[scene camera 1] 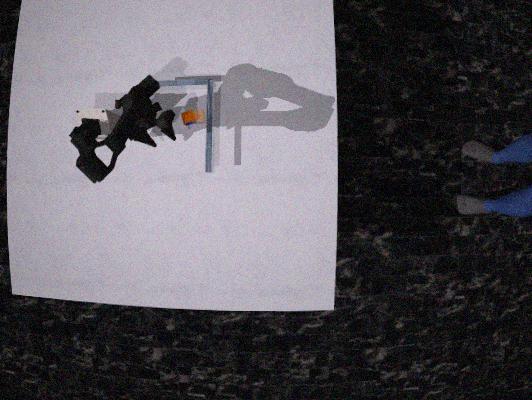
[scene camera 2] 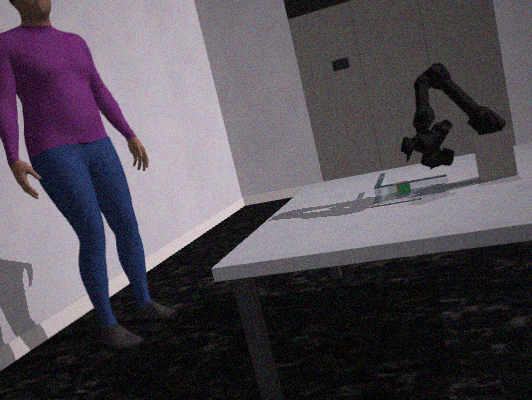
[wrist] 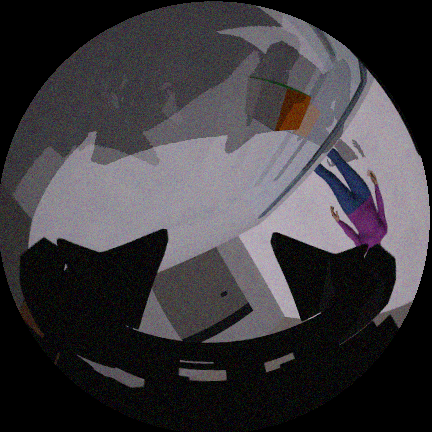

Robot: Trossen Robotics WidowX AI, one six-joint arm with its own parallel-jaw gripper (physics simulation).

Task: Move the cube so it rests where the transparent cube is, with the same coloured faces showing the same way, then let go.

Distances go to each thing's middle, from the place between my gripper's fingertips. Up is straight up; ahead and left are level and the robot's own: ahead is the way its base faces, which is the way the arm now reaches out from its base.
My hand is 30 mm short of the L-shaped frame [scene camera 2: 436,185], 70 mm to the right of it and 50 mm above it.
